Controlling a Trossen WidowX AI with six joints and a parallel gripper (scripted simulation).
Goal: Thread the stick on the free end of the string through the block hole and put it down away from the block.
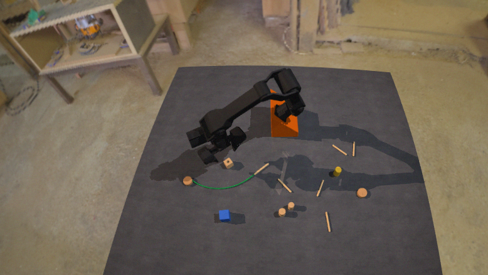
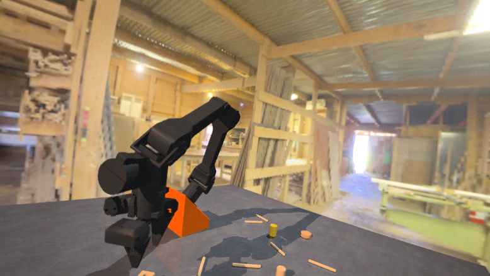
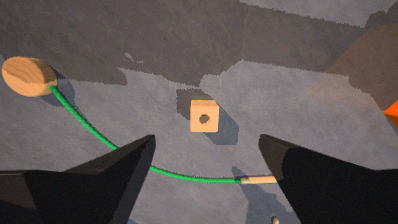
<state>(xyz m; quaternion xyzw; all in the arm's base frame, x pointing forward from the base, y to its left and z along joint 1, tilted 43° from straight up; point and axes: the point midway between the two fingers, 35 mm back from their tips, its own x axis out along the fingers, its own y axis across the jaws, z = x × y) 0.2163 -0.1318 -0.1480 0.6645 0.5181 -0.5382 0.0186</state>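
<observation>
The wooden block is 60 mm below my gripper tip. Round my gripper tip: blue cube: 230 mm ahead, 60 mm below, 40 mm to the left; thin wooden stick: 130 mm to the left, 70 mm below, 10 mm ahead; round wooden button: 160 mm to the right, 100 mm ahead, 70 mm below.
</observation>
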